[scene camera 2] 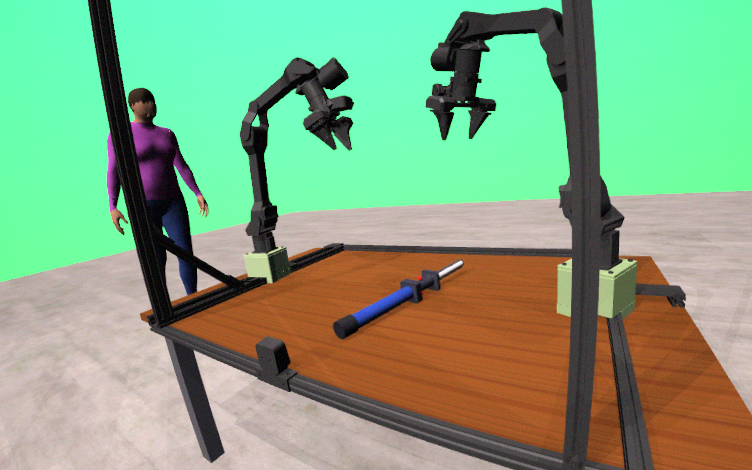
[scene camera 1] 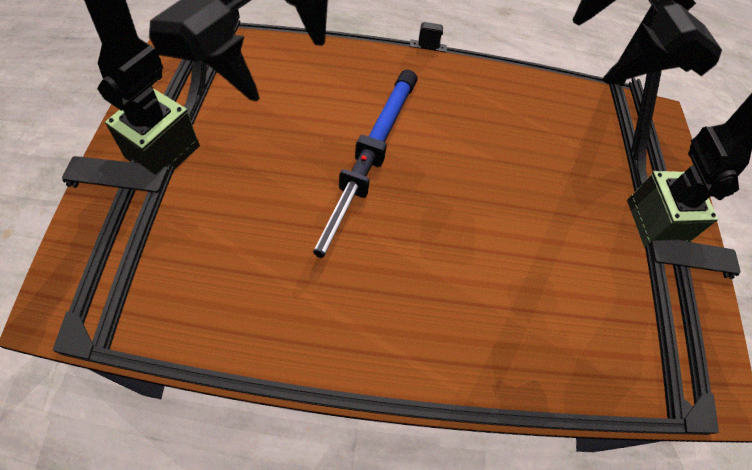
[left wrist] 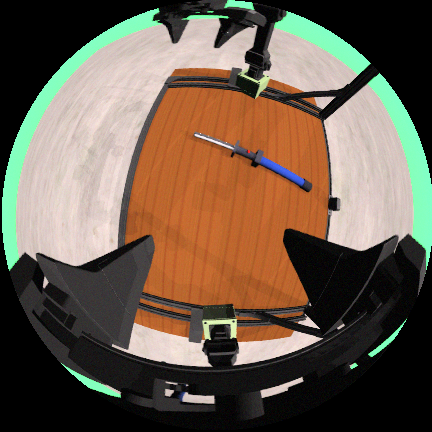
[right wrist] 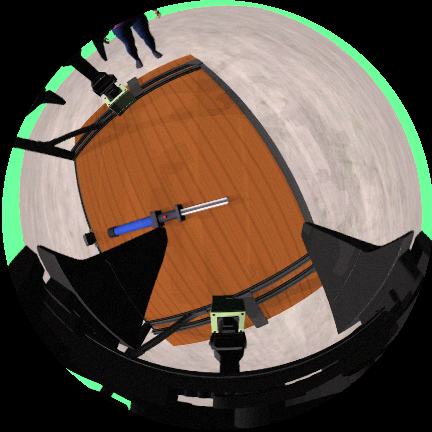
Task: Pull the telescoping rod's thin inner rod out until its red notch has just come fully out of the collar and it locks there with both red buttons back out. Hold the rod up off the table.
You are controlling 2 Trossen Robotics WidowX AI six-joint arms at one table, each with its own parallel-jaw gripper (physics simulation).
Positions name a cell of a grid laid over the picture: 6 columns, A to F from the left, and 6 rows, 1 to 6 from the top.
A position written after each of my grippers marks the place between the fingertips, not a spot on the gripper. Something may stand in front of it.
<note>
My left gripper (scene camera 1: E1) is open and holds nothing. My right gripper (scene camera 1: C1) is open and holds nothing. Also in view: a telescoping rod (scene camera 1: C2).
The telescoping rod shows as well in scene camera 2 (scene camera 2: D4), in the left wrist view (left wrist: D3) and in the right wrist view (right wrist: C4). My left gripper shows as well in scene camera 2 (scene camera 2: C2) and in the left wrist view (left wrist: D4). My right gripper is seen too in scene camera 2 (scene camera 2: D2), in the left wrist view (left wrist: C1) and in the right wrist view (right wrist: D4).
</note>
